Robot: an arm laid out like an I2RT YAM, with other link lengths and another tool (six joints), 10 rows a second.
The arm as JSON. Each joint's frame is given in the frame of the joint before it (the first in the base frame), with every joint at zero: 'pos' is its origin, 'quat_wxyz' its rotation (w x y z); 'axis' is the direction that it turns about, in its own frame. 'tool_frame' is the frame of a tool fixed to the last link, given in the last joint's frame.
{
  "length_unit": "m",
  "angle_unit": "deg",
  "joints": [
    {
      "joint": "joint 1",
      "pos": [
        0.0,
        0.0,
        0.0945
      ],
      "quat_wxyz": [
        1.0,
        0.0,
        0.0,
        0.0
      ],
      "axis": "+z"
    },
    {
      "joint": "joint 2",
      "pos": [
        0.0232,
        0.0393,
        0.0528
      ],
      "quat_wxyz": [
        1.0,
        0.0,
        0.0,
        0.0
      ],
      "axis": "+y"
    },
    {
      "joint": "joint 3",
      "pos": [
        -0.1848,
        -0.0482,
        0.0
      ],
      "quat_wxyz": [
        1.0,
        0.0,
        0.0,
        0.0
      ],
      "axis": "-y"
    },
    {
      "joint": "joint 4",
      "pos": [
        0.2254,
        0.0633,
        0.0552
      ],
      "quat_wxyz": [
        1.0,
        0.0,
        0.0,
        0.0
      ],
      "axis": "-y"
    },
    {
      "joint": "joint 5",
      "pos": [
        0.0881,
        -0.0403,
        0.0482
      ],
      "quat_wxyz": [
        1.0,
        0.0,
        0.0,
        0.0
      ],
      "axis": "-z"
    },
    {
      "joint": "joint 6",
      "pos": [
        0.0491,
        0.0,
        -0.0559
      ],
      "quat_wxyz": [
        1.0,
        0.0,
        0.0,
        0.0
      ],
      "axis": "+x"
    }
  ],
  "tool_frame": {
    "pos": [
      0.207,
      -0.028,
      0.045
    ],
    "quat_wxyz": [
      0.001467,
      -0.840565,
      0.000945,
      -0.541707
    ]
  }
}
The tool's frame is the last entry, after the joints.
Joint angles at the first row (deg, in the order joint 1, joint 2, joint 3, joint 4, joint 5, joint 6):
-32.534, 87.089, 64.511, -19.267, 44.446, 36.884
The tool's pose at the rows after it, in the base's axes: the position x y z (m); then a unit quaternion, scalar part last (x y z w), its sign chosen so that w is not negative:
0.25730 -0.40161 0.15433 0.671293 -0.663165 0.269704 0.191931
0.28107 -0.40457 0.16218 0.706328 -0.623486 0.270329 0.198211
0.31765 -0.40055 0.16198 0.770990 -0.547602 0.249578 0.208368
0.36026 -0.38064 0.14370 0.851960 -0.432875 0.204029 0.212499
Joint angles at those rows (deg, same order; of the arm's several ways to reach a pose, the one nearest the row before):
-32.534, 87.088, 64.510, -17.104, 44.380, 36.381
-32.534, 87.088, 64.509, -13.867, 41.321, 29.452
-32.534, 87.090, 64.512, -12.098, 35.201, 18.436
-32.535, 87.088, 64.510, -13.824, 26.086, 5.103

